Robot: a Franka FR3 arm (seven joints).
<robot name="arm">
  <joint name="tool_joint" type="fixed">
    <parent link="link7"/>
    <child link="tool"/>
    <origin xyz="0 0 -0.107" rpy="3.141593 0 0"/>
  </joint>
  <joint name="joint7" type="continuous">
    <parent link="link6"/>
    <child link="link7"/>
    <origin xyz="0.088 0 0"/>
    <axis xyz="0 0 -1"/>
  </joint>
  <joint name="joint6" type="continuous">
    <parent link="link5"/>
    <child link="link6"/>
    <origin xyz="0 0 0"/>
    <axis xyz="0 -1 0"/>
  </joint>
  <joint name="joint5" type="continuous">
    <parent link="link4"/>
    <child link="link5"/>
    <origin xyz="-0.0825 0 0.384"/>
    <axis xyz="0 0 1"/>
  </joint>
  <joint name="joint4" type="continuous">
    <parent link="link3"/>
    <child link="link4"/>
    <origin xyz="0.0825 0 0"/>
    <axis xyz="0 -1 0"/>
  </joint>
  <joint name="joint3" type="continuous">
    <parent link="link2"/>
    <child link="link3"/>
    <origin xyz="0 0 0.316"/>
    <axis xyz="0 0 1"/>
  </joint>
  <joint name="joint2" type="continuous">
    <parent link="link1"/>
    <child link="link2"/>
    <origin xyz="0 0 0"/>
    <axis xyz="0 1 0"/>
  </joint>
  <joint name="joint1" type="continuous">
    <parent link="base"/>
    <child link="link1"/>
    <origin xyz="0 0 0.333"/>
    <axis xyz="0 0 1"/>
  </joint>
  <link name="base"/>
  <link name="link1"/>
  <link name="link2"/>
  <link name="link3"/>
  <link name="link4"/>
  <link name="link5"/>
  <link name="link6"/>
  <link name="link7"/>
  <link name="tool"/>
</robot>
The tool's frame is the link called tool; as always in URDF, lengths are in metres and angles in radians. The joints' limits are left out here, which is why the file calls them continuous.
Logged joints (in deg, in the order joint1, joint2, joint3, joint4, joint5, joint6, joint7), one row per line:
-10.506, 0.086, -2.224, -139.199, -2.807, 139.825, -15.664
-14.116, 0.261, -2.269, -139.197, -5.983, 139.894, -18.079
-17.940, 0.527, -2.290, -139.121, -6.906, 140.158, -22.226
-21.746, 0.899, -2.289, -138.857, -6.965, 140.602, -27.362
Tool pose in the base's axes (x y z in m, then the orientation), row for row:
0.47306, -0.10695, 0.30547, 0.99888, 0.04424, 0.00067, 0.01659
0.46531, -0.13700, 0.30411, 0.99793, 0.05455, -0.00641, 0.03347
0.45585, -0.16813, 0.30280, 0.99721, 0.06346, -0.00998, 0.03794
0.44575, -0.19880, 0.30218, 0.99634, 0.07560, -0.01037, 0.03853
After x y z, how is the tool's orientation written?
As a quaternion, x y z w.
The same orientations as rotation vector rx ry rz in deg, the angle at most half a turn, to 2 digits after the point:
177.92, 7.88, 0.12
175.90, 9.62, -1.13
175.29, 11.15, -1.75
175.07, 13.28, -1.82

